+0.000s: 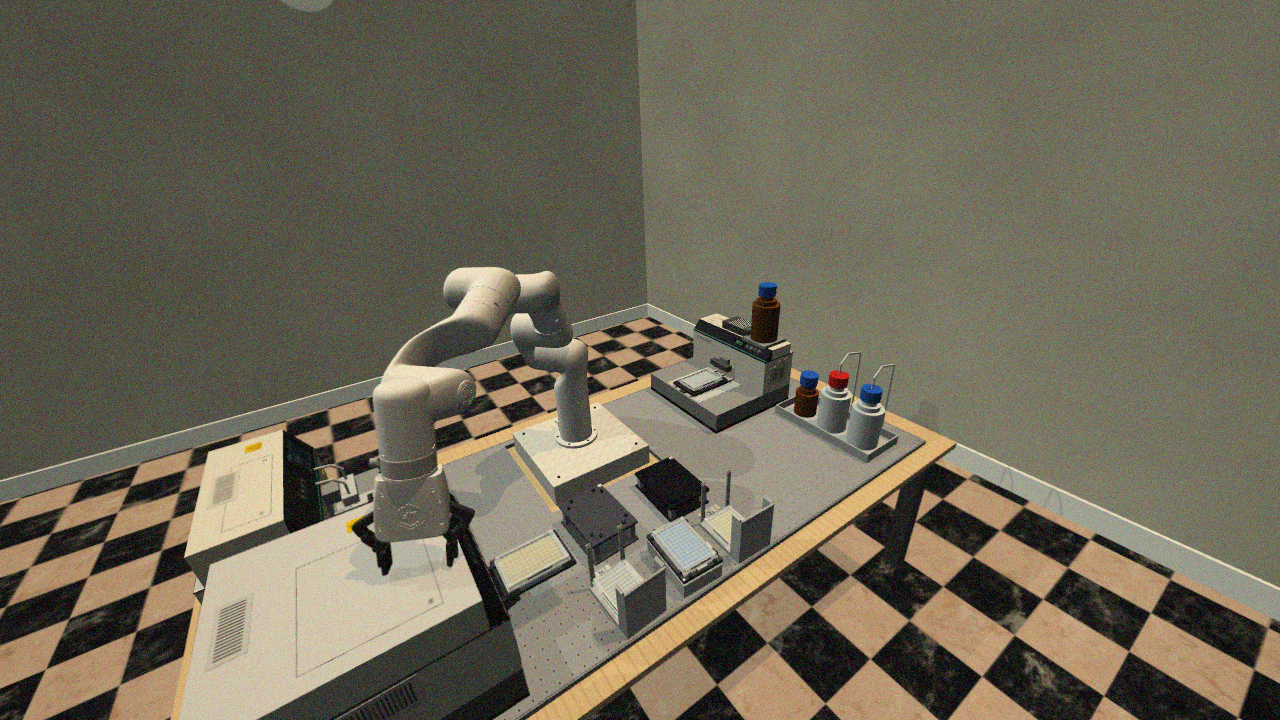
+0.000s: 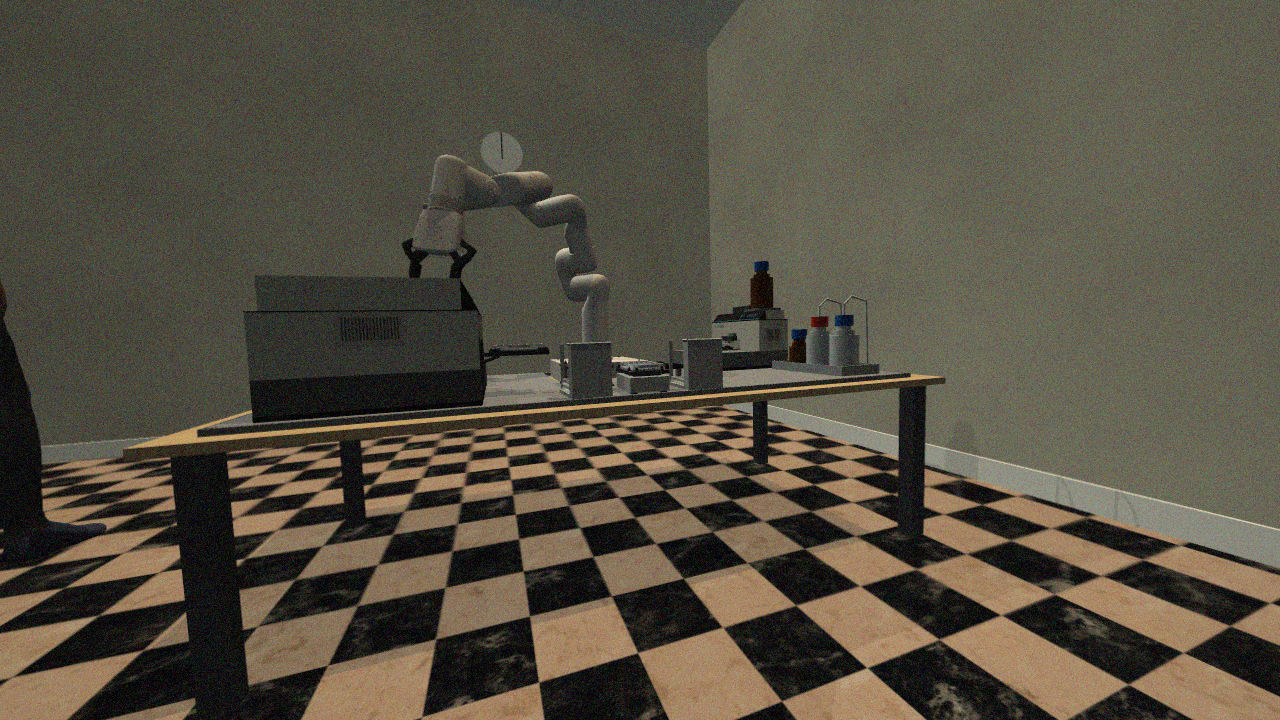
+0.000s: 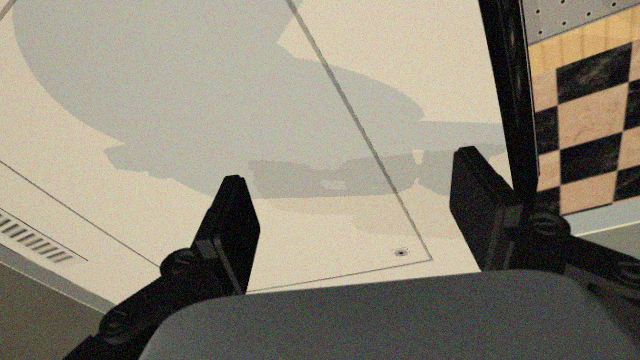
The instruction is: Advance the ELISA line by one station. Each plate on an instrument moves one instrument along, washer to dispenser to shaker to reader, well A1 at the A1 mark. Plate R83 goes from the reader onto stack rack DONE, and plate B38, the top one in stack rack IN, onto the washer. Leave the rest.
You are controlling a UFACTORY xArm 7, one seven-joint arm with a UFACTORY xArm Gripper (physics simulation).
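Places are measured from the arm's base along level axes (x back, y right, z up), in millimetres.
Where they show: gripper, fingertip midpoint: (image 1: 419, 565) (image 3: 350, 190); arm's base, link origin: (image 1: 576, 435).
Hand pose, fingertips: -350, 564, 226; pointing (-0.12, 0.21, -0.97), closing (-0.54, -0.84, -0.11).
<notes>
Each offset is from my fingertips to the top centre of the thing, as dx, dy, dz. "*": to the spot under its first point.
My gripper (image 1: 418, 564) (image 2: 435, 271) (image 3: 350, 190) is open and empty, pointing down above the lid of the large pale instrument {+73, +91, -7} (image 1: 259, 582) (image 2: 362, 344) (image 3: 325, 245) at the table's left. A yellowish plate {+13, -189, -152} (image 1: 532, 562) lies on the carrier beside that instrument. A light blue plate {-153, -455, -209} (image 1: 684, 544) sits on a low unit between two stack racks {* -189, -288, -200} (image 1: 641, 601) {* -251, -574, -199} (image 1: 753, 530). Pale plates {-122, -310, -243} (image 1: 617, 582) show in the nearer rack, and a yellowish plate {-186, -600, -256} (image 1: 721, 526) in the farther one. A pale plate {+240, -1024, -183} (image 1: 700, 380) lies on the back-right instrument (image 1: 767, 368). Plate and rack labels are unreadable.
Another pale instrument (image 1: 237, 488) with thin tubes stands at the back left. Two dark blocks {* +48, -384, -218} (image 1: 597, 517) {* +0, -592, -232} (image 1: 671, 485) stand near the arm's base (image 1: 581, 456). A brown bottle {* +77, -1137, +34} (image 1: 765, 319) (image 2: 761, 290) rises above the back-right instrument. A tray of capped bottles {-171, -1180, -30} (image 1: 834, 409) (image 2: 818, 347) stands farther right.
</notes>
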